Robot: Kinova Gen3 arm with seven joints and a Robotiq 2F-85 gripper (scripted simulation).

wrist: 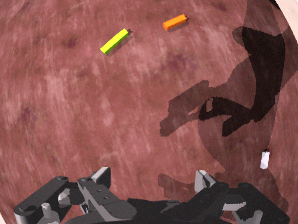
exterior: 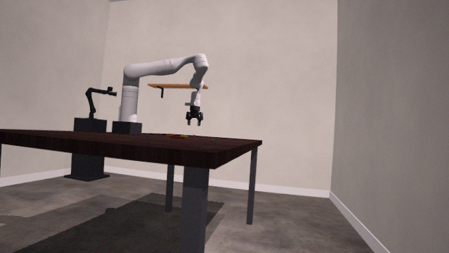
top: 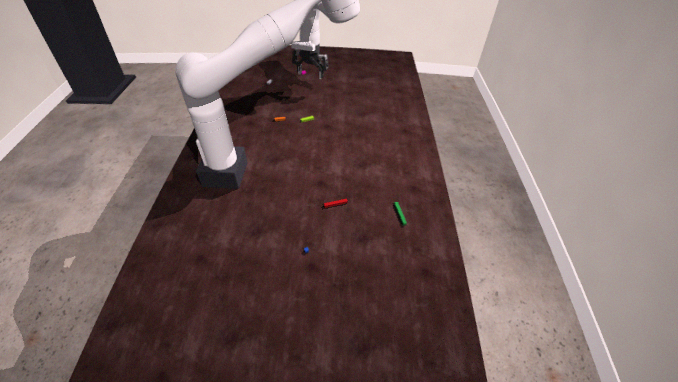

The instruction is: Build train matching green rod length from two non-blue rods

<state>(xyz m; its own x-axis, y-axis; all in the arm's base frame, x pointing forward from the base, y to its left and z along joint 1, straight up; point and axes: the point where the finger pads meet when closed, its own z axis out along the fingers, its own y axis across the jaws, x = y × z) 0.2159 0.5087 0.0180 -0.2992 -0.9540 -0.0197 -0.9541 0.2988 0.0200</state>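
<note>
The grey rod is 19 cm behind my hand, 7 cm to the left of it and 8 cm below it. Round my hand: lime rod 1 cm ahead, 19 cm to the right, 8 cm below; then magenta rod 5 cm behind, 17 cm to the left, 8 cm below; then orange rod 10 cm behind, 20 cm to the right, 8 cm below.
</note>
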